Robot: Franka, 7 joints.
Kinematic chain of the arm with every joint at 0, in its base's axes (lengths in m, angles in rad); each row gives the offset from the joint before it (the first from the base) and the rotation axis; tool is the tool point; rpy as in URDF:
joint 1: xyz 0 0 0.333 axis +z
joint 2: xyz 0 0 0 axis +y
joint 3: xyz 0 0 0.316 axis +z
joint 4: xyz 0.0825 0 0 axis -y
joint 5: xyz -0.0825 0 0.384 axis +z
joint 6: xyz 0 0 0 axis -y
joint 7: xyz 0.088 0 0 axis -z
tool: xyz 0 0 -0.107 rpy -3.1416 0 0
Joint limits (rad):
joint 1: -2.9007..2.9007
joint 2: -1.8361..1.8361
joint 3: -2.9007..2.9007
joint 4: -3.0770..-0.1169
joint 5: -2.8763..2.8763
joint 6: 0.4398..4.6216
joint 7: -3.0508..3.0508
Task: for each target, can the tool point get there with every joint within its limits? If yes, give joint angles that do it. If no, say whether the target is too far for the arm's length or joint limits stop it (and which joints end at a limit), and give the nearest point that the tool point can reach.
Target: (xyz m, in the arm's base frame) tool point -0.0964 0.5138 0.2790
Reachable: yes | joints 1.8737 0.4008 -0.3876 -2.1526 -1.5518 3.7149 1.1949
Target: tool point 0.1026 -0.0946 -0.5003
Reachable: no: joint limits stop it (at a limit: joint 2) | nearest point 0.1264 -0.1166 -0.3490 | short by 0.155 m
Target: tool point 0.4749 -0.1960 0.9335
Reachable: yes | joints -0.5075 -0.0045 0.1673 -1.0831 -0.6359 2.1218 1.2380
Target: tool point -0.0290 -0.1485 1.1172
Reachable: yes | joints -1.0972 -0.1692 -0.0032 -0.4122 2.1490 3.3792 -0.0454
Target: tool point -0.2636 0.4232 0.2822
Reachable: yes | joints -0.0931 -0.3395 2.4298 -2.3984 -1.9177 1.5341 0.4105
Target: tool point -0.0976 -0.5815 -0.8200
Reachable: no: too far | nearest point -0.0729 -0.4342 -0.3371 | short by 0.506 m
